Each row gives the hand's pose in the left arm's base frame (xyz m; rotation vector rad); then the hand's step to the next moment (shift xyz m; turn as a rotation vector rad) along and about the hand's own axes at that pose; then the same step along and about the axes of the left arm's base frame.
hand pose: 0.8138 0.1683 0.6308 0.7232 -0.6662 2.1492
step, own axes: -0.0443 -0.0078 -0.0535 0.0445 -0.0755 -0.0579
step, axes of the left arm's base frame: 0.0157 0.0177 -0.0658 0.0187 0.1032 0.0062
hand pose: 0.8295 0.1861 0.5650 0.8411 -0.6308 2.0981
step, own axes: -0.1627 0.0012 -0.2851 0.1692 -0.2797 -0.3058
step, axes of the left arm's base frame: -0.0232 0.1116 -0.3078 0.0348 0.4450 -0.0340
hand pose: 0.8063 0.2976 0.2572 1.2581 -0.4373 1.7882
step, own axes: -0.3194 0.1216 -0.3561 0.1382 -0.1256 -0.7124
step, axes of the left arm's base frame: -0.2718 0.0367 -0.4104 -0.3209 0.6306 -0.2045
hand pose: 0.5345 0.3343 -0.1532 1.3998 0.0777 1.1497
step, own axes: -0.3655 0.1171 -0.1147 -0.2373 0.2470 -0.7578
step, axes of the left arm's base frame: -0.3241 -0.1857 -0.1446 -0.7519 0.3279 -0.1367
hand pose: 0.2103 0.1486 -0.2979 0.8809 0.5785 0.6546
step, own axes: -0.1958 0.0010 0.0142 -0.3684 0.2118 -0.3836
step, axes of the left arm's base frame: -0.1206 -0.1482 0.0449 -0.5696 0.0274 0.0502
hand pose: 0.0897 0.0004 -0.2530 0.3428 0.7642 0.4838
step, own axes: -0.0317 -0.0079 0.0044 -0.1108 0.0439 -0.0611
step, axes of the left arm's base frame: -0.0142 -0.0240 0.0175 -0.1261 -0.0149 0.0426
